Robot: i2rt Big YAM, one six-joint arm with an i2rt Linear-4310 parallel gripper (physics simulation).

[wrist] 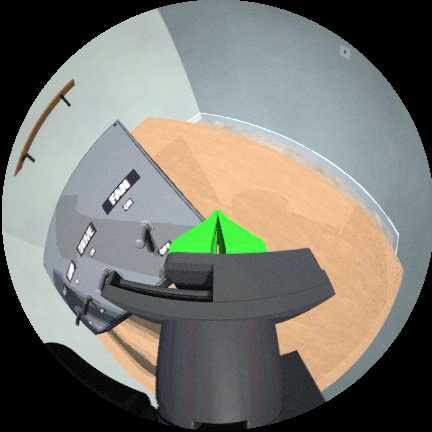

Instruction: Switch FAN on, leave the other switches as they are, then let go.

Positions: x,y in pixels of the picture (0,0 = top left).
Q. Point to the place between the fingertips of my gripper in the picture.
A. At 217,214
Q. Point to a grey switch panel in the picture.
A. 116,186
